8 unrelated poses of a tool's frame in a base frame.
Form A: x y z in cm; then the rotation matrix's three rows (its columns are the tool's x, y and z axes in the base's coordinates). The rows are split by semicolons.
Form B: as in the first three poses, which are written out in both.
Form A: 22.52 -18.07 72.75; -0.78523 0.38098 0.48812; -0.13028 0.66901 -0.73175; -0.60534 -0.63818 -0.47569
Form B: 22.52 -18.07 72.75 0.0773 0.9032 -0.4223 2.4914
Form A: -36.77 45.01 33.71; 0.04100 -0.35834 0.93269; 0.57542 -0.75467 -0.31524; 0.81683 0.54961 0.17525
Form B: -36.77 45.01 33.71 0.6767 0.0907 0.7306 2.4484
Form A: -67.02 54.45 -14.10; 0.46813 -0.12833 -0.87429; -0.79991 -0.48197 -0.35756; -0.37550 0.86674 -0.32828
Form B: -67.02 54.45 -14.10 0.8257 -0.3364 -0.4529 2.3064
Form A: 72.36 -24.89 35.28; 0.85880 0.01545 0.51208; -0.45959 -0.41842 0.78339; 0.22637 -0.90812 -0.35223
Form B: 72.36 -24.89 35.28 -0.9503 0.1605 -0.2669 2.0442
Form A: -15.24 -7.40 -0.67; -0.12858 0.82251 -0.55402; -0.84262 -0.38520 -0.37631; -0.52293 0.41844 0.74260
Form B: -15.24 -7.40 -0.67 0.4307 -0.0168 -0.9023 1.9666
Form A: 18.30 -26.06 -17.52; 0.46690 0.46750 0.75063; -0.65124 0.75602 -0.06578; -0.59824 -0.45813 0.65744
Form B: 18.30 -26.06 -17.52 -0.2185 0.7511 -0.6230 1.1150
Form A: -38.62 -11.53 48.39; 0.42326 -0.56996 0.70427; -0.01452 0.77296 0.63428; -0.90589 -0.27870 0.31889
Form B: -38.62 -11.53 48.39 -0.4724 0.8332 0.2874 1.3103
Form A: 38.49 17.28 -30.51; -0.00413 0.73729 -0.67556; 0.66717 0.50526 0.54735; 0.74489 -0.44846 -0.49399
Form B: 38.49 17.28 -30.51 -0.5736 -0.8182 -0.0404 2.0903
